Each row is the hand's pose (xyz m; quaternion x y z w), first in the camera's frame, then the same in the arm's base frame.
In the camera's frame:
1: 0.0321 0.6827 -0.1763 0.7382 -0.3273 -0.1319 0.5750
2: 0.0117 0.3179 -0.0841 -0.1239 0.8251 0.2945 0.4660
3: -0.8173 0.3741 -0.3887 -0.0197 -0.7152 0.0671 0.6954
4: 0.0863 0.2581 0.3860 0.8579 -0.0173 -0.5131 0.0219
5: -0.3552 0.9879 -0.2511 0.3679 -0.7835 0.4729 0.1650
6: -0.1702 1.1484 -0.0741 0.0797 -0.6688 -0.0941 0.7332
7: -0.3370 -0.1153 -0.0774 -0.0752 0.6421 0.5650 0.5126
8: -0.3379 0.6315 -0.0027 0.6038 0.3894 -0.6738 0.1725
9: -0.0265 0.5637 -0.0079 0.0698 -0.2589 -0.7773 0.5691
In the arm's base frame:
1: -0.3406 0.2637 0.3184 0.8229 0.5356 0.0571 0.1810
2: -0.0482 0.3620 0.1019 0.4145 -0.3324 -0.8417 0.0962
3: -0.2118 -0.3994 -0.3185 0.7923 -0.2680 0.2614 0.4818
4: 0.3504 0.4045 0.3654 0.3635 0.8153 -0.4480 0.0496
5: -0.5289 -0.1958 0.3651 -0.9266 0.2982 0.0173 0.2283
6: -0.5085 -0.0970 0.6499 0.7912 -0.1005 0.2001 0.5691
7: 0.2610 0.1866 -0.3259 0.1800 -0.1750 -0.9362 0.2462
8: -0.1226 -0.0811 0.2610 -0.0400 0.9426 -0.2101 0.2566
9: -0.1284 0.2332 0.3133 0.2782 0.3410 -0.1169 0.8903

